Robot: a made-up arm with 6 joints. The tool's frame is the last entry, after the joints.
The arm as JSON. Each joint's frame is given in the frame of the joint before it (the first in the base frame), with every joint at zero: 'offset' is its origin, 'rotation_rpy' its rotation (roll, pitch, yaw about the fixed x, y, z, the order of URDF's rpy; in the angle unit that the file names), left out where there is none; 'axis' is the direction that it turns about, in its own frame. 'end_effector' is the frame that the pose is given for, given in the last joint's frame.
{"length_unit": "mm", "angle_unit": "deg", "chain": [
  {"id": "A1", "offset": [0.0, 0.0, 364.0], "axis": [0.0, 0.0, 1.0]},
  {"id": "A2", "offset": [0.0, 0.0, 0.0], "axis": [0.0, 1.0, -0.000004]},
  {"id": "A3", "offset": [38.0, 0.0, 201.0], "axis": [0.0, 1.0, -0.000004]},
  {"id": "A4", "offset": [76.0, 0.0, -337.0], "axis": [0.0, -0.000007, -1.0]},
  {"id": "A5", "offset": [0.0, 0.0, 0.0], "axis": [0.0, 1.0, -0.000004]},
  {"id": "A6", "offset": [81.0, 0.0, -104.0], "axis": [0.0, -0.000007, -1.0]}
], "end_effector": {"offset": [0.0, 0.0, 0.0], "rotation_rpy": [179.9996, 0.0, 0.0]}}
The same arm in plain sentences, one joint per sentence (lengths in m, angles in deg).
The arm has six revolute joints in a row. What follows holds with every joint at zero, and every direction is one of the base frame's.
The first joint sits 0.3640 m along +z from the base frame's origin and rotates about +z.
The second joint sits at the same point as the first joint and rotates about +y.
The third joint sits 0.0380 m along +x and 0.2010 m along +z from the second joint and rotates about +y.
The fourth joint sits 0.0760 m along +x and 0.3370 m along -z from the third joint and rotates about -z.
The fifth joint sits at the same point as the fourth joint and rotates about +y.
The sixth joint sits 0.0810 m along +x and 0.1040 m along -z from the fifth joint and rotates about -z.
The tool frame, which is the frame that the pose is given for, sits at the same point as the sixth joint; its axes are the base frame's turned by roll 180.00, pitch 0.00 and yaw 0.00 deg (as in URDF: about the fixed x, then y, then z).

